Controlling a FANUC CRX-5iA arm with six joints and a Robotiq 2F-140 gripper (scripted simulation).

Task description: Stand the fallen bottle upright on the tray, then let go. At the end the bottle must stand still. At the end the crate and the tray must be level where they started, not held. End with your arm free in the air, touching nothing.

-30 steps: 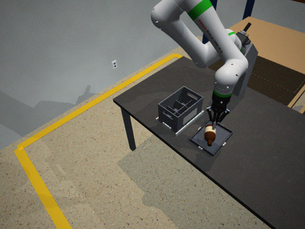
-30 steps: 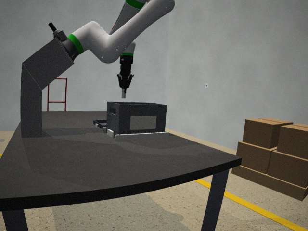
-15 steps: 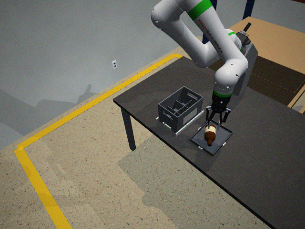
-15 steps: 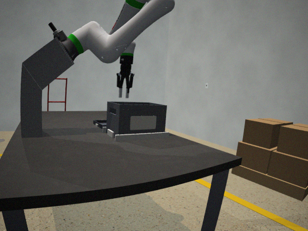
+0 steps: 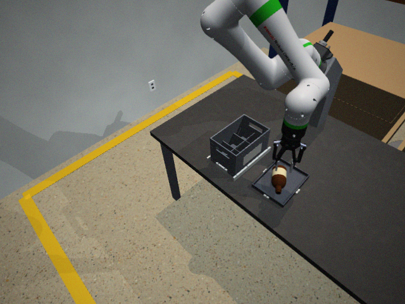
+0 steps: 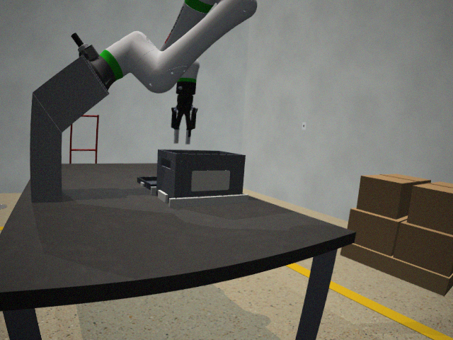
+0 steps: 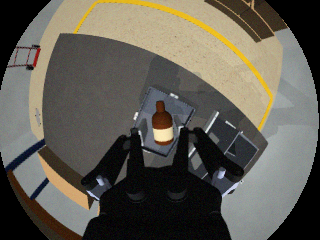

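Right now the brown bottle is 30 mm behind my hand, 40 mm to the right of it and 180 mm below it. The rest, counted from my hand: dark crate (10 mm ahead, 320 mm to the right, 130 mm below); then dark tray (60 mm behind, 40 mm to the right, 210 mm below).
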